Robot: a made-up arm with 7 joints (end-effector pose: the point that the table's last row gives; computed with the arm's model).
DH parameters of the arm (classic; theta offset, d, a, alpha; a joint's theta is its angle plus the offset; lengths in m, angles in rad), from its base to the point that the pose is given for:
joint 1: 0 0.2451 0 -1.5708
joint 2: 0 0 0 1.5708
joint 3: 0 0.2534 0.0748 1.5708
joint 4: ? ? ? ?
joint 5: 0 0.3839 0 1.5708
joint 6: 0 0 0.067 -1.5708
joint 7: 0 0.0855 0 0
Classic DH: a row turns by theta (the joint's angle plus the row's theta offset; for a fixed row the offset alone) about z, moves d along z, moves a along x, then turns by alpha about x.
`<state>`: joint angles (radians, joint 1 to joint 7).
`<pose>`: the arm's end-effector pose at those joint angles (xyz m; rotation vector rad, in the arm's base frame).
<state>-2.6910 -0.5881 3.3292 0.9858 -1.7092 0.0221 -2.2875</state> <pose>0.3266 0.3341 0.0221 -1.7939 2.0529 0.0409</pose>
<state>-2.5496 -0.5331 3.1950 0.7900 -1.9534 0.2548 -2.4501</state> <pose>0.2807 0.2672 -0.0229 -2.2792 1.6924 -0.4409</pose>
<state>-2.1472 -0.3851 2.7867 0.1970 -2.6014 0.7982 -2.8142</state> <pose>0.1670 0.0730 -0.0424 2.8979 -0.1923 1.1340</pose>
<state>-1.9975 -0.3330 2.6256 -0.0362 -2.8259 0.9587 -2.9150</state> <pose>0.1109 0.0160 -0.0280 2.8810 0.3030 1.1096</pose>
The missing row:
joint 4: 0 0 0.0869 1.5708
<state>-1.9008 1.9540 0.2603 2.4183 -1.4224 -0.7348 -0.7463</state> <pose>0.0014 -0.5212 -0.1993 2.0774 0.2936 0.6444</pose>
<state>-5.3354 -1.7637 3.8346 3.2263 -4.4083 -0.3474 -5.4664</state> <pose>-0.4559 -0.4949 0.0744 2.2296 0.5797 -1.3664</pose>
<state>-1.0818 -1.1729 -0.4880 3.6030 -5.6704 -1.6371 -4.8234</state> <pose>-0.1904 0.4708 0.2412 0.5831 -2.9223 0.1424</pose>
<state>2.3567 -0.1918 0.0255 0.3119 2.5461 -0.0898 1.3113</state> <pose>-0.1671 0.2172 0.1150 -2.2141 2.0368 0.6539</pose>
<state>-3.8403 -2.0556 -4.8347 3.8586 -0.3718 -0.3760 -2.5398</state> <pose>0.5086 0.0144 -0.0409 -1.3296 1.5303 -0.2467</pose>
